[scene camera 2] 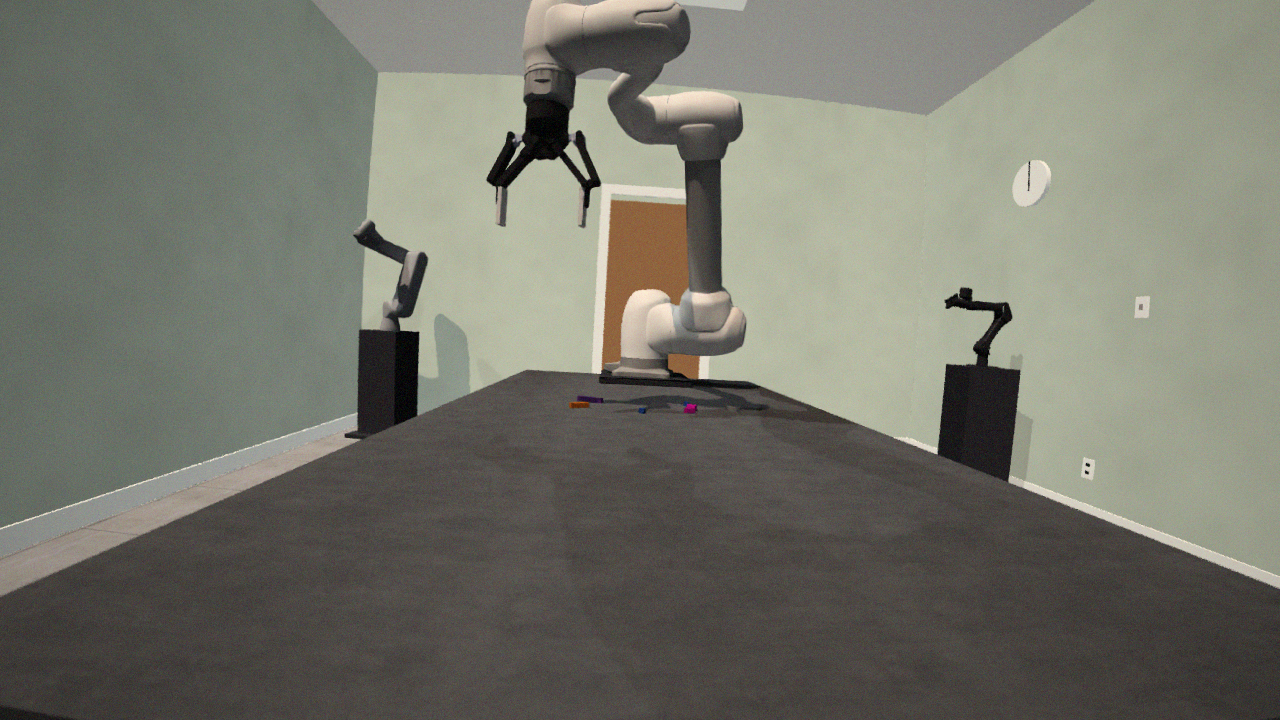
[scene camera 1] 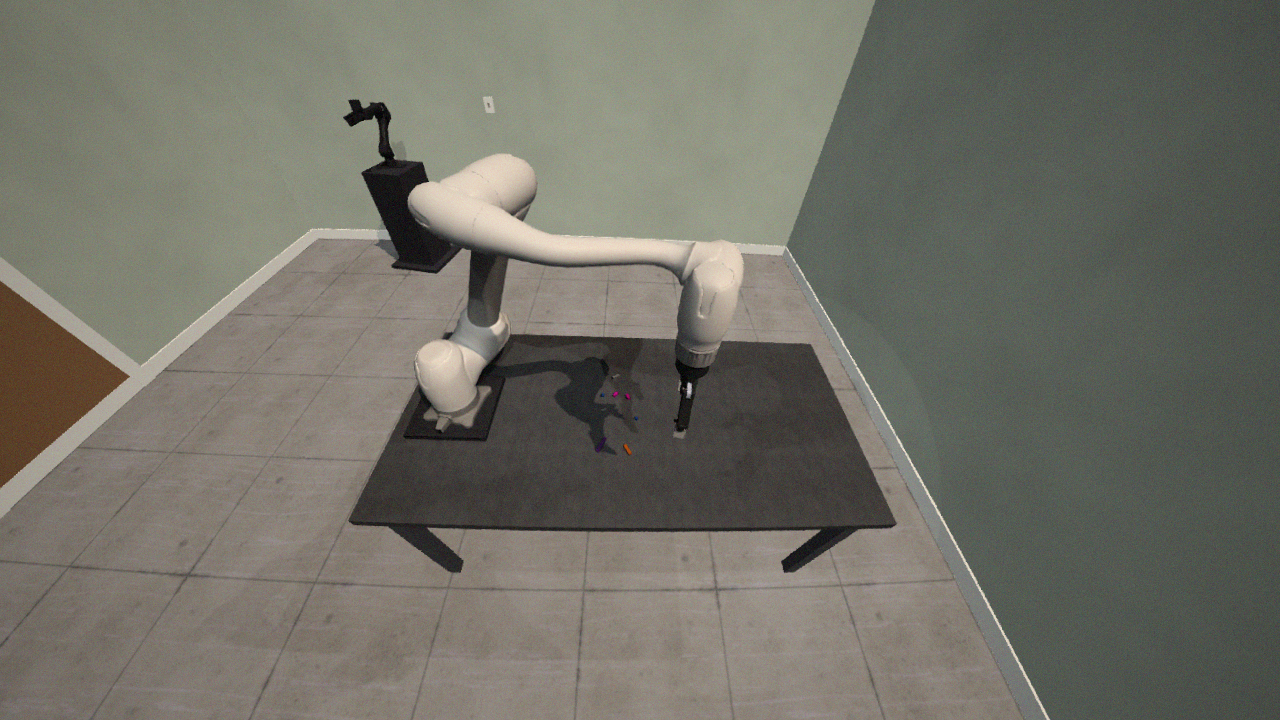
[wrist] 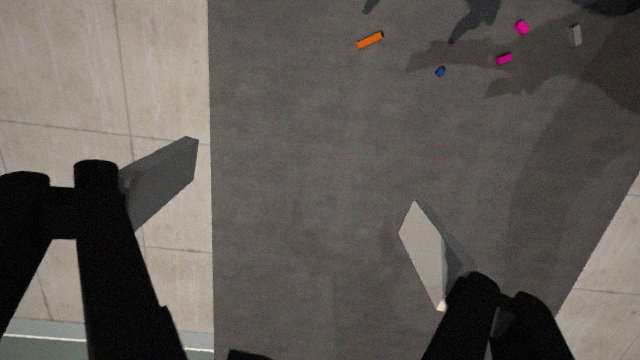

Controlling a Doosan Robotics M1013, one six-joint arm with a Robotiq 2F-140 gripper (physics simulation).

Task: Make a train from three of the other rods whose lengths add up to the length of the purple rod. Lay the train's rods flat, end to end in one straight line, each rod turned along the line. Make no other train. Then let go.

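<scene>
A purple rod lies on the table near an orange rod, apart from it. A small blue rod lies further back. Two magenta rods, one nearer the arm's base and one beside it, lie apart. A second blue piece lies by them; a pale grey rod lies behind. My gripper is open and empty, pointing down high above the table, away from the rods.
The dark table carries the arm's base plate at its left end in scene camera 1. The arm's shadow falls over part of the rods' area. Other small arms stand on black pedestals beyond the table.
</scene>
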